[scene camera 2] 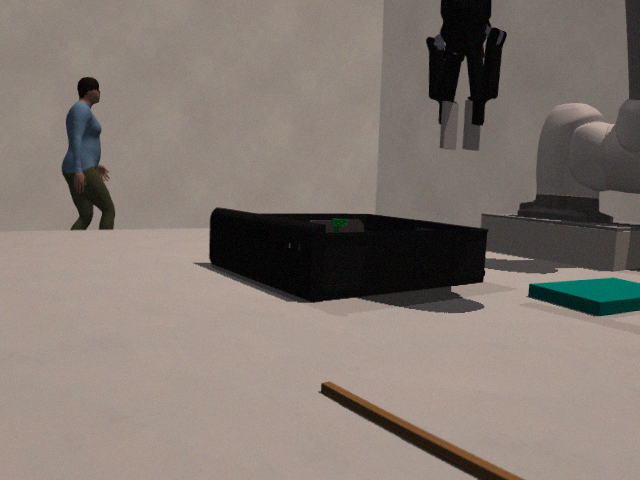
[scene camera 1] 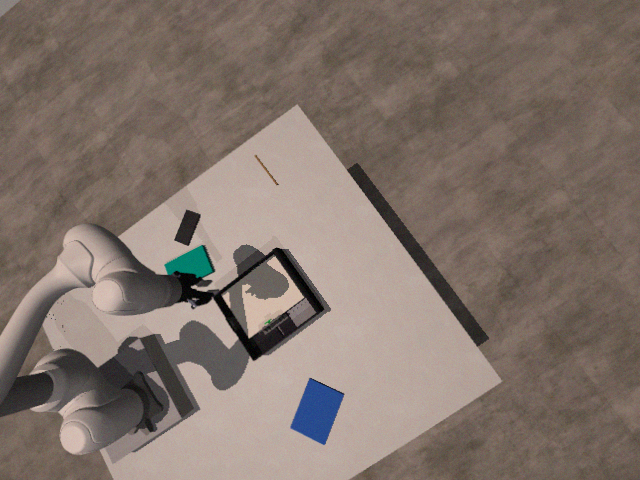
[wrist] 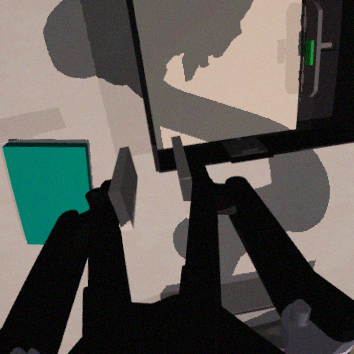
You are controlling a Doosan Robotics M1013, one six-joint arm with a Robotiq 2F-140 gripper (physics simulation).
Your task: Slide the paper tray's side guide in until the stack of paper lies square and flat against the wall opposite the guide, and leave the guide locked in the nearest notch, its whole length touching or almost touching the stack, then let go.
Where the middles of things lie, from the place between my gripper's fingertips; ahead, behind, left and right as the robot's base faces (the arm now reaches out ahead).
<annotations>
Now: the black paper tray (scene camera 2: 300, 254) 15 cm to the right of my hand, 15 cm below it and 8 cm ahead of it. Round my hand: teal block (scene camera 1: 196, 261) (20 cm to the left, 19 cm below, 12 cm behind); then blue block (scene camera 1: 319, 405) (60 cm to the right, 20 cm below, 3 cm behind); then pale paper stack (scene camera 1: 268, 291) (17 cm below, 11 cm to the right, 8 cm ahead).
</annotations>
